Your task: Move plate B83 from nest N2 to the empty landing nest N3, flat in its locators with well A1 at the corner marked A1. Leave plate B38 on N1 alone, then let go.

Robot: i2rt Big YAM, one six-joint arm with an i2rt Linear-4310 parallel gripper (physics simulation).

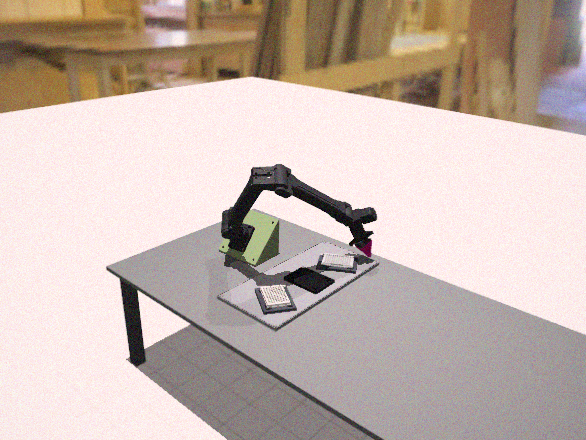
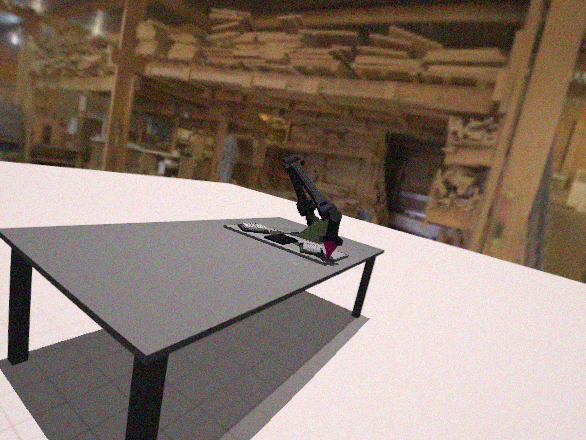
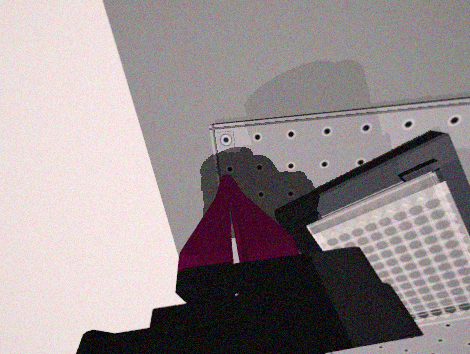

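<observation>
A white well plate sits in a dark grey nest near one end of the board. A beige well plate sits in another dark nest near the other end. Between them is a black nest with no plate seen on it. Plate and nest labels and the A1 marks cannot be read. My gripper is shut and empty, its magenta fingertips together. It hangs beside the white plate's nest, above the board's end, apart from the plate.
The nests stand on a light grey perforated board on the grey table. The green wedge mount stands behind the board at my arm's base. The table's edge runs close beside my gripper.
</observation>
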